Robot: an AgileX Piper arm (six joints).
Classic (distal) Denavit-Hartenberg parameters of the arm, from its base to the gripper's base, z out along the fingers. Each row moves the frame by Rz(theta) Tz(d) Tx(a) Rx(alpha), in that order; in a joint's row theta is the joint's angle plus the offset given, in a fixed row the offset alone. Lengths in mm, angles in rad.
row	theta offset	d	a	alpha
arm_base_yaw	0	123	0	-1.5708
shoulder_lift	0.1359	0	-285.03	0
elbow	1.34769	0	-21.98	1.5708
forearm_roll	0	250.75	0	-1.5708
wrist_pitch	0	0	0	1.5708
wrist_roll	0	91	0	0
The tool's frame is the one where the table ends.
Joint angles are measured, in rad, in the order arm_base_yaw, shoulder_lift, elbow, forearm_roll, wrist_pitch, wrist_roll. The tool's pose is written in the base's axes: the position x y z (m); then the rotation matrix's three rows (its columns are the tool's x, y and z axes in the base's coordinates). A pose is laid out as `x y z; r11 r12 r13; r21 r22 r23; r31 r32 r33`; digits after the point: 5 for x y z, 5 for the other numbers.
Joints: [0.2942, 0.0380, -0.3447, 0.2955, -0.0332, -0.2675]
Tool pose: 0.02443 0.00648 0.32643; 0.38720 -0.29243 0.87439; 0.14641 0.95584 0.25483; -0.91030 0.02935 0.41291
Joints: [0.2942, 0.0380, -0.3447, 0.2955, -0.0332, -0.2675]
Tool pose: 0.02443 0.00648 0.32643; 0.38720 -0.29243 0.87439; 0.14641 0.95584 0.25483; -0.91030 0.02935 0.41291
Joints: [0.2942, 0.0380, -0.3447, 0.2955, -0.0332, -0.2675]
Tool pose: 0.02443 0.00648 0.32643; 0.38720 -0.29243 0.87439; 0.14641 0.95584 0.25483; -0.91030 0.02935 0.41291
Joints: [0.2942, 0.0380, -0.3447, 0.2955, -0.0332, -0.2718]
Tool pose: 0.02443 0.00648 0.32643; 0.38845 -0.29076 0.87439; 0.14229 0.95646 0.25483; -0.91042 0.02543 0.41291
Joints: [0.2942, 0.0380, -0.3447, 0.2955, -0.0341, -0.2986]
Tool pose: 0.02440 0.00645 0.32650; 0.39685 -0.28001 0.87413; 0.11683 0.96000 0.25448; -0.91042 0.00114 0.41369
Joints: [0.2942, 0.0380, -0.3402, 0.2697, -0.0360, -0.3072]
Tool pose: 0.02498 0.00666 0.32529; 0.40415 -0.26656 0.87499; 0.08311 0.96334 0.25509; -0.91091 -0.03038 0.41149
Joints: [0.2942, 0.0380, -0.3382, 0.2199, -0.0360, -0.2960]
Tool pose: 0.02521 0.00689 0.32471; 0.41288 -0.25240 0.87511; 0.04552 0.96535 0.25695; -0.90965 -0.06626 0.41007
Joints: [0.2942, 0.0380, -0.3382, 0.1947, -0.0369, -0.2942]
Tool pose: 0.02515 0.00694 0.32480; 0.41966 -0.24320 0.87449; 0.02322 0.96600 0.25750; -0.90738 -0.08776 0.41104
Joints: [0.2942, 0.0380, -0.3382, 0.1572, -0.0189, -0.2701]
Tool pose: 0.02566 0.00749 0.32334; 0.40801 -0.24294 0.88006; 0.00587 0.96463 0.26356; -0.91296 -0.10236 0.39500
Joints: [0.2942, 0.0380, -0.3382, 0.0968, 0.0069, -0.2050]
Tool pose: 0.02642 0.00807 0.32120; 0.38476 -0.25048 0.88838; 0.00374 0.96289 0.26987; -0.92301 -0.10051 0.37142
